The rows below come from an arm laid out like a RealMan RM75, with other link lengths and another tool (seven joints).
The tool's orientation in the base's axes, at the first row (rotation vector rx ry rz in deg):
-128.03 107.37 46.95
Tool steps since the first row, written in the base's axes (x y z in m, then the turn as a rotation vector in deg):
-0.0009 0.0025 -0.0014 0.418 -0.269 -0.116
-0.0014 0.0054 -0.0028 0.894 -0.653 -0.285
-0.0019 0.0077 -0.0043 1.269 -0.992 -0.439
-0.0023 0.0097 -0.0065 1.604 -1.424 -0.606
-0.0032 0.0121 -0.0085 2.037 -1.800 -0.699
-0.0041 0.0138 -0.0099 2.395 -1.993 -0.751
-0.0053 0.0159 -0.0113 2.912 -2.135 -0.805
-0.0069 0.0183 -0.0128 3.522 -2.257 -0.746
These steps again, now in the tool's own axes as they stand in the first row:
-0.0016 -0.0001 0.0025 0.329 -0.360 -0.151
-0.0036 -0.0006 0.0051 0.789 -0.761 -0.324
-0.0049 -0.0011 0.0075 1.193 -1.074 -0.458
-0.0057 -0.0017 0.0103 1.682 -1.331 -0.606
-0.0070 -0.0019 0.0133 2.095 -1.675 -0.826
-0.0079 -0.0018 0.0155 2.322 -1.980 -0.980
-0.0092 -0.0015 0.0179 2.519 -2.447 -1.163
-0.0107 -0.0009 0.0207 2.654 -2.977 -1.464

